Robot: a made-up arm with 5 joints. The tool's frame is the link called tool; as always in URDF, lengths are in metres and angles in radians.
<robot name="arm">
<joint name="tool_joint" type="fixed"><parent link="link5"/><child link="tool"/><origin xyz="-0.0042 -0.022 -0.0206" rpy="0 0 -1.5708"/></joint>
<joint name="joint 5" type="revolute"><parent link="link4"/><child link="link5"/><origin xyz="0.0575 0.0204 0.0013" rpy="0 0 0"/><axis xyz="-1 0 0"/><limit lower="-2.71" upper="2.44"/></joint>
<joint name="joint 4" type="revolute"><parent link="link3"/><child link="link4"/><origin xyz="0.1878 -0.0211 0.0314" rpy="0 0 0"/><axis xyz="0 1 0"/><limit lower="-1.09" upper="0.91"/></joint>
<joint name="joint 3" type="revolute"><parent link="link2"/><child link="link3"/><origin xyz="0.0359 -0.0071 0.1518" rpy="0 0 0"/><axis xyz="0 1 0"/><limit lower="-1.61" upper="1.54"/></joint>
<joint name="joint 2" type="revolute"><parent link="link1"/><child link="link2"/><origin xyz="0.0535 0.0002 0.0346" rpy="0 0 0"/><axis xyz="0 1 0"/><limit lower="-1.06" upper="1.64"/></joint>
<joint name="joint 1" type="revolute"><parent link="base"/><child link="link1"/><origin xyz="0.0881 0.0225 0.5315" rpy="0 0 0"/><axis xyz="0 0 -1"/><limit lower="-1.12" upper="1.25"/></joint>
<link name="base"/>
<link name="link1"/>
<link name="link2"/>
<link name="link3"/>
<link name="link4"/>
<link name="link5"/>
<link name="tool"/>
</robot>
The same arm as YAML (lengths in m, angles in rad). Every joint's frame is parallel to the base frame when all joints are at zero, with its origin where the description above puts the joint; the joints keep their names.
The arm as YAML. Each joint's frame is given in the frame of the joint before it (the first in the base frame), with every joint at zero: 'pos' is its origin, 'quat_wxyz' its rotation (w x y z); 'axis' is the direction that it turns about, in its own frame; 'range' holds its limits. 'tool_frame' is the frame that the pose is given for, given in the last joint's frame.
length_unit: m
angle_unit: rad
joints:
  - joint: joint 1
    pos: [0.0881, 0.0225, 0.5315]
    quat_wxyz: [1.0, 0.0, 0.0, 0.0]
    axis: "-z"
    range: [-1.12, 1.25]
  - joint: joint 2
    pos: [0.0535, 0.0002, 0.0346]
    quat_wxyz: [1.0, 0.0, 0.0, 0.0]
    axis: "+y"
    range: [-1.06, 1.64]
  - joint: joint 3
    pos: [0.0359, -0.0071, 0.1518]
    quat_wxyz: [1.0, 0.0, 0.0, 0.0]
    axis: "+y"
    range: [-1.61, 1.54]
  - joint: joint 4
    pos: [0.1878, -0.0211, 0.0314]
    quat_wxyz: [1.0, 0.0, 0.0, 0.0]
    axis: "+y"
    range: [-1.09, 0.91]
  - joint: joint 5
    pos: [0.0575, 0.0204, 0.0013]
    quat_wxyz: [1.0, 0.0, 0.0, 0.0]
    axis: "-x"
    range: [-2.71, 2.44]
tool_frame:
  pos: [-0.0042, -0.022, -0.0206]
  quat_wxyz: [0.707105, 0.0, 0.0, -0.707108]

